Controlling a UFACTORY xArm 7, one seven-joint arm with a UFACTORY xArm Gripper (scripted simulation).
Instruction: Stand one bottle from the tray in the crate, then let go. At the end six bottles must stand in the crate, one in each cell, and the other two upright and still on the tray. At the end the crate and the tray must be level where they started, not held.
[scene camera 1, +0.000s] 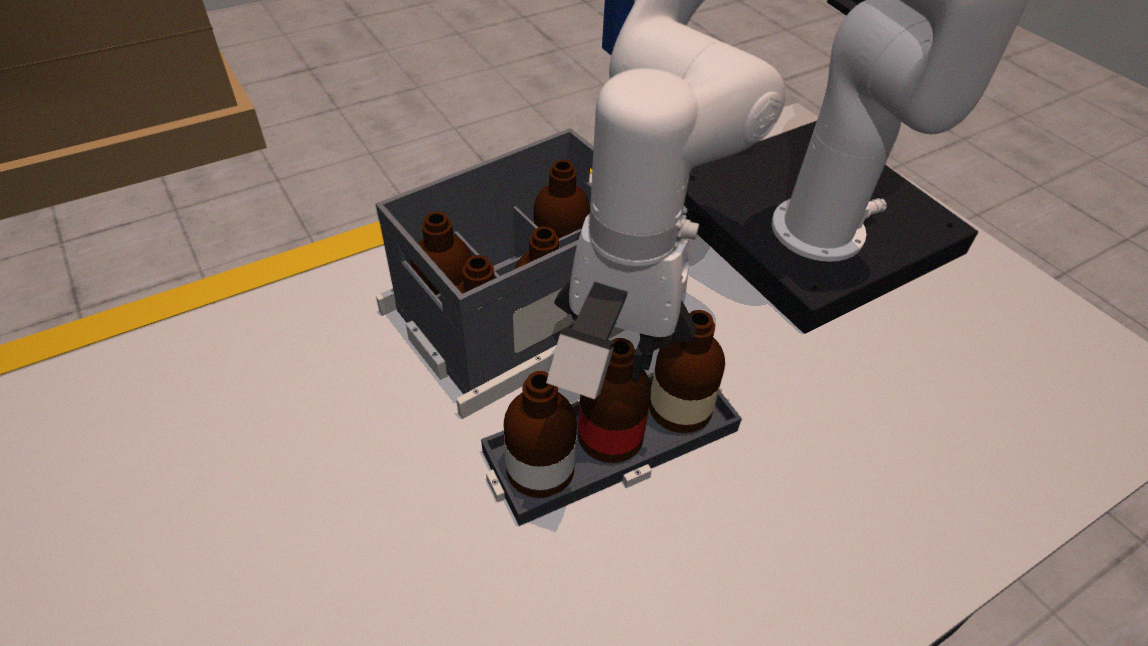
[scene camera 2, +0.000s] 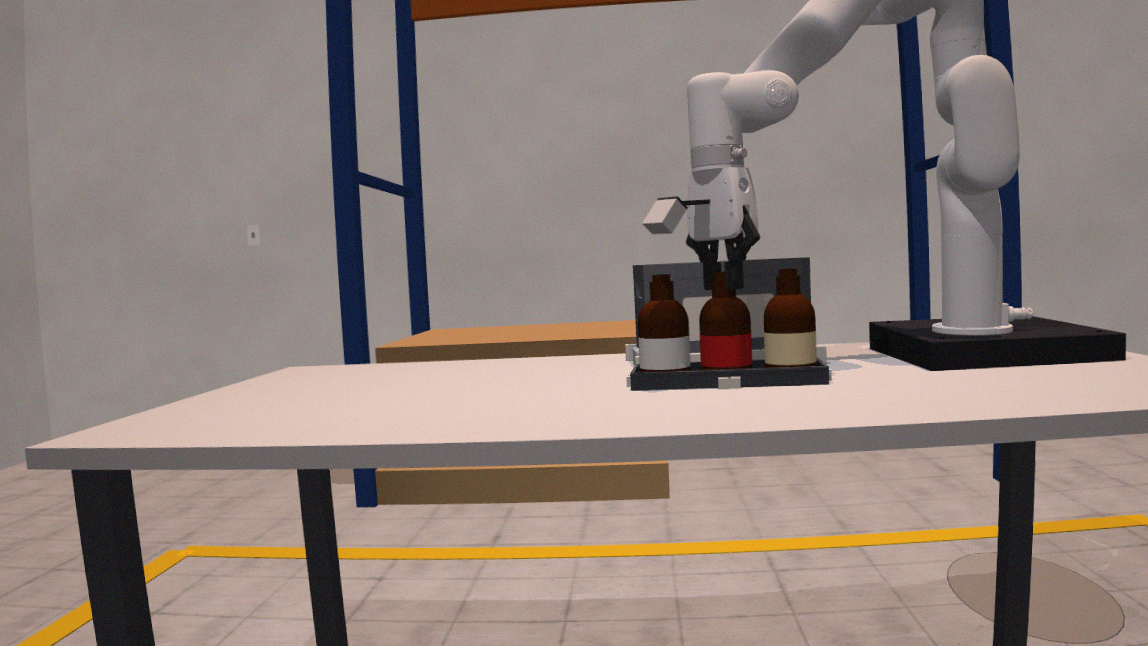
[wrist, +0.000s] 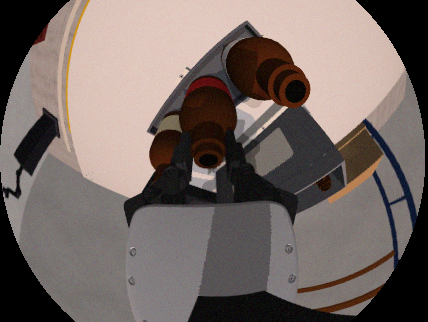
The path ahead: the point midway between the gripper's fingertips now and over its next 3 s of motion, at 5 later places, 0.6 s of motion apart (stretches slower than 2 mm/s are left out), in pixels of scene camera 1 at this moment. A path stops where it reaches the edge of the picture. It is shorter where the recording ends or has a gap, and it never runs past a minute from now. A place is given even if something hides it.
The gripper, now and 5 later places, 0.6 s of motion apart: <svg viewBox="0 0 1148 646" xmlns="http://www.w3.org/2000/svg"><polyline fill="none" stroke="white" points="618,364 620,357 622,346 624,340 624,339 625,331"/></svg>
